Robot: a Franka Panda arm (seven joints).
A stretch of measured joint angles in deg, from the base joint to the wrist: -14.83 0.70 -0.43 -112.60 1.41 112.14 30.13; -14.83 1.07 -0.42 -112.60 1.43 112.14 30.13; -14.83 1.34 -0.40 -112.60 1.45 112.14 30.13; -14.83 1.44 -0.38 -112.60 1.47 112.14 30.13; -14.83 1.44 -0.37 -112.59 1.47 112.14 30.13; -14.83 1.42 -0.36 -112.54 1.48 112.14 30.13; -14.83 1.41 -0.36 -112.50 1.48 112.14 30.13; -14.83 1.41 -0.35 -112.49 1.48 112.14 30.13; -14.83 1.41 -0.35 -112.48 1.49 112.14 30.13; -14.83 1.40 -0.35 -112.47 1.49 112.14 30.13; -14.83 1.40 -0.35 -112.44 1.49 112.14 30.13; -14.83 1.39 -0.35 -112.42 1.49 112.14 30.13; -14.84 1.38 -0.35 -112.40 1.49 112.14 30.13; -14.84 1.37 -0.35 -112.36 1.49 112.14 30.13; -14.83 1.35 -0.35 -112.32 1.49 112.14 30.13; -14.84 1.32 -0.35 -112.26 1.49 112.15 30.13; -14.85 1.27 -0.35 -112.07 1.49 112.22 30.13; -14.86 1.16 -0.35 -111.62 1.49 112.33 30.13; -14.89 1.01 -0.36 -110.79 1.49 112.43 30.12; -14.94 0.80 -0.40 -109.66 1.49 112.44 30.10; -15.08 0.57 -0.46 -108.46 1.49 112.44 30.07
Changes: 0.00 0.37 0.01 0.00 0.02 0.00 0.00; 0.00 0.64 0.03 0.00 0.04 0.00 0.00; 0.00 0.74 0.05 0.00 0.06 0.00 0.00; 0.00 0.74 0.06 0.01 0.06 0.00 0.00; 0.00 0.72 0.07 0.06 0.07 0.00 0.00; 0.00 0.71 0.07 0.10 0.07 0.00 0.00; 0.00 0.71 0.08 0.11 0.07 0.00 0.00; 0.00 0.71 0.08 0.12 0.08 0.00 0.00; 0.00 0.70 0.08 0.13 0.08 0.00 0.00; 0.00 0.70 0.08 0.16 0.08 0.00 0.00; 0.00 0.69 0.08 0.18 0.08 0.00 0.00; -0.01 0.68 0.08 0.20 0.08 0.00 0.00; -0.01 0.67 0.08 0.24 0.08 0.00 0.00; 0.00 0.65 0.08 0.28 0.08 0.00 0.00; -0.01 0.62 0.08 0.34 0.08 0.01 0.00; -0.02 0.57 0.08 0.53 0.08 0.08 0.00; -0.03 0.46 0.08 0.98 0.08 0.19 0.00; -0.06 0.31 0.07 1.81 0.08 0.29 -0.01; -0.11 0.10 0.03 2.94 0.08 0.30 -0.03; -0.25 -0.13 -0.03 4.14 0.08 0.30 -0.06
